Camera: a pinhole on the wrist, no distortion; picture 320 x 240 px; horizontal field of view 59.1 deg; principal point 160.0 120.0 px. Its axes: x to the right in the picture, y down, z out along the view. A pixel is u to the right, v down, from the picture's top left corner.
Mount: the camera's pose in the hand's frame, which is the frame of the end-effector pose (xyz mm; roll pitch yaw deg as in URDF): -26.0 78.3 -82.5 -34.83 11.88 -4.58
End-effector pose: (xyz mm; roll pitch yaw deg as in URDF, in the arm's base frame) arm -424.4 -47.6 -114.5 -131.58 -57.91 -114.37
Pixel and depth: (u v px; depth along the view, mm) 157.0 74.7 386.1
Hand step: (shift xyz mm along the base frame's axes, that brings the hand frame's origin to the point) -103.5 -316.4 -141.6
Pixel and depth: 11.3 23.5 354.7
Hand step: 2.1 -249.9 -291.1
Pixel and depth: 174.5 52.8 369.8
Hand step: -81.4 -313.7 -110.3
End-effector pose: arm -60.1 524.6 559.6 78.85 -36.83 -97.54
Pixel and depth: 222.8 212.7 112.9
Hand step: 60.4 73.9 143.0
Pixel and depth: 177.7 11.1 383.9
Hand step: -255.0 98.0 230.7
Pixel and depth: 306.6 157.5 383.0
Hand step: -89.7 18.8 422.0
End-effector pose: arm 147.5 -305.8 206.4 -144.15 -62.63 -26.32
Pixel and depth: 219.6 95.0 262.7
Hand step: 174.4 -182.8 -26.6
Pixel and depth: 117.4 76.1 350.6
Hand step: 242.5 -172.8 -151.9
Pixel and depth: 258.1 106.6 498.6
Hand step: 405.3 -298.8 26.0
